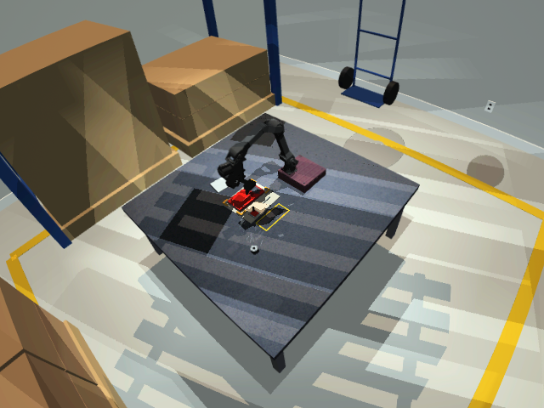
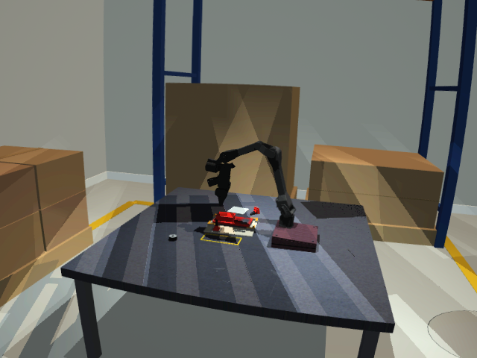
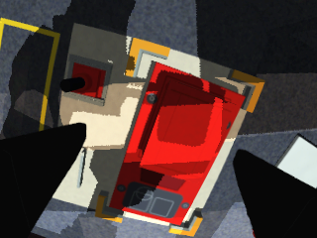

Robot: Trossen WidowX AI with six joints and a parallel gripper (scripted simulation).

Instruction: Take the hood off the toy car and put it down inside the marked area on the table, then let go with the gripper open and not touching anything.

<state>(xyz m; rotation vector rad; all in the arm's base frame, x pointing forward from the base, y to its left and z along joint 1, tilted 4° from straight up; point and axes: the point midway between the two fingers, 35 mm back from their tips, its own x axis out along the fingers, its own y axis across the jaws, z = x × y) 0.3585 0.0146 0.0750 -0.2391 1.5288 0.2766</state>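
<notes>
Now: gripper tip 10 mm past the hood, 40 mm to the left of it and 80 mm above it. From my gripper tip the other things lie so: grey ring (120 mm ahead, 280 mm to the left, 110 mm below); white sheet (10 mm ahead, 250 mm to the right, 120 mm below).
</notes>
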